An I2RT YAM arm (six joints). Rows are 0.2 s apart.
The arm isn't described. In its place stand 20 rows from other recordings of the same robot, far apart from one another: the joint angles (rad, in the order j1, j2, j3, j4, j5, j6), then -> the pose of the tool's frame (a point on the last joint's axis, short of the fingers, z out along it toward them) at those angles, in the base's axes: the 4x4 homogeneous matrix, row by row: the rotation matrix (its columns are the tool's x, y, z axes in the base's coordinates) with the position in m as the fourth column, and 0 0 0 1 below.
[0.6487, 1.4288, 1.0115, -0.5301, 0.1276, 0.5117] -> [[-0.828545, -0.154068, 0.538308, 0.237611], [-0.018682, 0.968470, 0.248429, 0.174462], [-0.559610, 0.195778, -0.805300, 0.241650], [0, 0, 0, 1]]
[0.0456, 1.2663, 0.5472, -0.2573, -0.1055, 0.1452] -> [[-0.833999, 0.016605, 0.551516, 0.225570], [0.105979, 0.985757, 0.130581, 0.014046], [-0.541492, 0.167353, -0.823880, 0.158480], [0, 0, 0, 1]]
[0.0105, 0.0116, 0.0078, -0.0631, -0.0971, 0.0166] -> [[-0.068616, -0.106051, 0.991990, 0.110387], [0.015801, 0.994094, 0.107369, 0.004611], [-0.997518, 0.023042, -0.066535, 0.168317], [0, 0, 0, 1]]
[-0.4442, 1.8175, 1.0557, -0.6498, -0.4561, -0.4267] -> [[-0.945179, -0.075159, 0.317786, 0.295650], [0.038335, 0.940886, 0.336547, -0.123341], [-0.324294, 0.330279, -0.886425, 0.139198], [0, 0, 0, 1]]
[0.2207, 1.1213, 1.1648, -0.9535, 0.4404, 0.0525] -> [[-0.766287, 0.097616, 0.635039, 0.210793], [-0.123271, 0.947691, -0.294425, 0.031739], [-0.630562, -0.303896, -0.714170, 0.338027], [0, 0, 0, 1]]
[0.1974, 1.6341, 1.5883, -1.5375, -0.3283, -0.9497] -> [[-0.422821, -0.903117, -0.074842, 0.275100], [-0.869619, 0.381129, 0.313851, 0.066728], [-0.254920, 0.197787, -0.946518, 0.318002], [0, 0, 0, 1]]
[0.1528, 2.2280, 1.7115, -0.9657, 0.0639, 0.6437] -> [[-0.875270, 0.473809, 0.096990, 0.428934], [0.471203, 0.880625, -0.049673, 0.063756], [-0.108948, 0.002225, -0.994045, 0.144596], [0, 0, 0, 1]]
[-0.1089, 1.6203, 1.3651, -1.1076, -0.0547, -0.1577] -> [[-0.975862, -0.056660, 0.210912, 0.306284], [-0.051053, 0.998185, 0.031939, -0.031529], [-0.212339, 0.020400, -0.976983, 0.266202], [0, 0, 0, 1]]
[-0.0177, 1.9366, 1.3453, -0.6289, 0.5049, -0.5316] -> [[-0.901490, -0.319462, 0.291994, 0.387034], [-0.427773, 0.760213, -0.488965, -0.024074], [-0.065772, -0.565704, -0.821981, 0.174514], [0, 0, 0, 1]]
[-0.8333, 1.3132, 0.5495, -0.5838, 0.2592, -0.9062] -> [[-0.997628, -0.051404, -0.045773, 0.124510], [-0.033418, 0.943116, -0.330779, -0.150618], [0.060173, -0.328465, -0.942597, 0.136968], [0, 0, 0, 1]]
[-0.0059, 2.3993, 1.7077, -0.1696, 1.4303, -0.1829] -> [[-0.863440, 0.497171, 0.085393, 0.492762], [-0.020376, 0.134768, -0.990668, -0.038157], [-0.504040, -0.857122, -0.106234, 0.122000], [0, 0, 0, 1]]
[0.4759, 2.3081, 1.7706, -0.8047, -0.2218, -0.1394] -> [[-0.789103, -0.606758, 0.095711, 0.408227], [-0.559202, 0.774076, 0.296817, 0.219216], [-0.254184, 0.180697, -0.950126, 0.129139], [0, 0, 0, 1]]
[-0.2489, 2.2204, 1.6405, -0.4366, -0.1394, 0.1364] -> [[-0.792882, 0.283514, 0.539405, 0.461595], [0.340467, 0.940236, 0.006266, -0.112220], [-0.505391, 0.188618, -0.842023, 0.146781], [0, 0, 0, 1]]
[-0.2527, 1.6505, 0.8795, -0.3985, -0.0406, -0.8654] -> [[-0.756383, -0.526600, 0.388043, 0.292138], [-0.590367, 0.805028, -0.058280, -0.073943], [-0.281695, -0.273170, -0.919797, 0.148102], [0, 0, 0, 1]]
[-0.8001, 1.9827, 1.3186, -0.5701, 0.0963, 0.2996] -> [[-0.410964, 0.897495, 0.160035, 0.270450], [0.844929, 0.440893, -0.302833, -0.283435], [-0.342349, 0.010764, -0.939511, 0.148369], [0, 0, 0, 1]]
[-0.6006, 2.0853, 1.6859, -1.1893, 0.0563, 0.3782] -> [[-0.558533, 0.828175, -0.046547, 0.326394], [0.829472, 0.557366, -0.036321, -0.226014], [-0.004137, -0.058896, -0.998256, 0.193803], [0, 0, 0, 1]]
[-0.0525, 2.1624, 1.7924, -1.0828, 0.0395, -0.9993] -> [[-0.584397, -0.803221, 0.115397, 0.429580], [-0.810887, 0.583423, -0.045608, -0.023981], [-0.030692, -0.120227, -0.992272, 0.191168], [0, 0, 0, 1]]
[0.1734, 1.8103, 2.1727, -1.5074, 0.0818, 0.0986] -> [[-0.906351, -0.049732, 0.419589, 0.331130], [-0.059151, 0.998204, -0.009458, 0.055048], [-0.418365, -0.033391, -0.907665, 0.413220], [0, 0, 0, 1]]
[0.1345, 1.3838, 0.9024, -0.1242, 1.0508, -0.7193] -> [[-0.846308, 0.110092, 0.521194, 0.292751], [-0.444875, 0.392088, -0.805204, 0.008439], [-0.293001, -0.913316, -0.282850, 0.260446], [0, 0, 0, 1]]
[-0.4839, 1.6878, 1.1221, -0.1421, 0.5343, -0.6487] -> [[-0.907428, 0.244285, 0.341907, 0.318478], [-0.110463, 0.646368, -0.754988, -0.187865], [-0.405430, -0.722865, -0.559547, 0.226996], [0, 0, 0, 1]]
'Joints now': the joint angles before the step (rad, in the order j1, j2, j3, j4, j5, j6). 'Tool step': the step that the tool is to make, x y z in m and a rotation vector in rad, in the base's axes. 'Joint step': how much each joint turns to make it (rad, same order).
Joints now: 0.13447, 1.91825, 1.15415, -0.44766, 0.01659, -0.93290
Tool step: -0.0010, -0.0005, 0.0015, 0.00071, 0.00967, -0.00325
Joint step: -0.00110, -0.00382, 0.00313, -0.01648, -0.00112, 0.00271
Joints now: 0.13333, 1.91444, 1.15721, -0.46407, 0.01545, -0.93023
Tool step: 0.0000, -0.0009, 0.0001, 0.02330, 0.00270, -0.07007
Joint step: -0.00233, -0.00037, 0.00006, -0.00118, 0.00114, 0.07169
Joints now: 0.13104, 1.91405, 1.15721, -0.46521, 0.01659, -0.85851
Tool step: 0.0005, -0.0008, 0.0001, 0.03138, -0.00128, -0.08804
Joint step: -0.00231, 0.00009, -0.00007, 0.00397, 0.00038, 0.09116
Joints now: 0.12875, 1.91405, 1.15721, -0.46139, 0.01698, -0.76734
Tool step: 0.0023, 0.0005, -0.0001, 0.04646, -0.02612, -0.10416
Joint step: 0.00032, 0.00000, -0.00587, 0.03599, -0.00231, 0.11286
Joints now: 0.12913, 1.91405, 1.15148, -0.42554, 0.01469, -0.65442
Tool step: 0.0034, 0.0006, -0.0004, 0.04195, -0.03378, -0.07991
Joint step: 0.00014, 0.00270, -0.00544, 0.04591, -0.00300, 0.08824
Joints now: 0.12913, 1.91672, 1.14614, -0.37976, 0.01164, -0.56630
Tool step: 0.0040, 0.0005, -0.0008, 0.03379, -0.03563, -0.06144
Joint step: -0.00005, 0.00572, -0.00396, 0.04859, -0.00003, 0.06786
